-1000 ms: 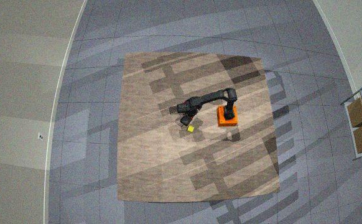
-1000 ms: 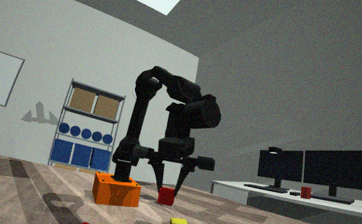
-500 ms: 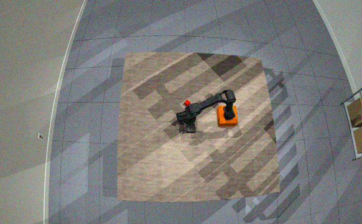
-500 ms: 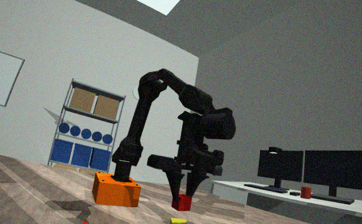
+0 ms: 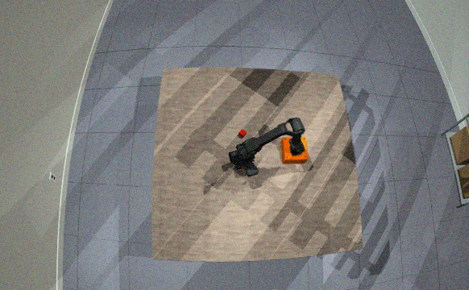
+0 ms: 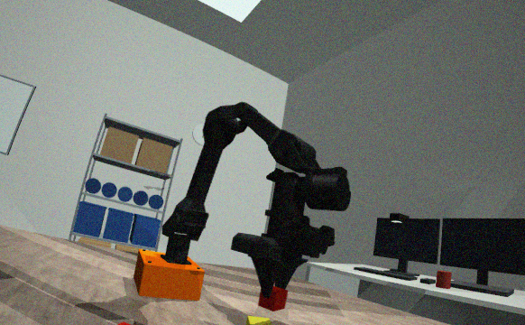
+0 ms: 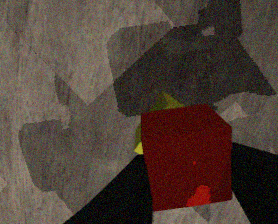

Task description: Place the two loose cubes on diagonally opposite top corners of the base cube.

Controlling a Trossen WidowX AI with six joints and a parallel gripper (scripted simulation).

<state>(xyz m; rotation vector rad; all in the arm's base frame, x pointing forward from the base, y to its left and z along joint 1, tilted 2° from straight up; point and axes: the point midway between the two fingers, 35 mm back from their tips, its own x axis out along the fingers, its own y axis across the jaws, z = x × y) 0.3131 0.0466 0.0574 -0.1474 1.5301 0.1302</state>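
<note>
Now: gripper tip 70 mm above the yellow cube and 20 mm past it.
</note>
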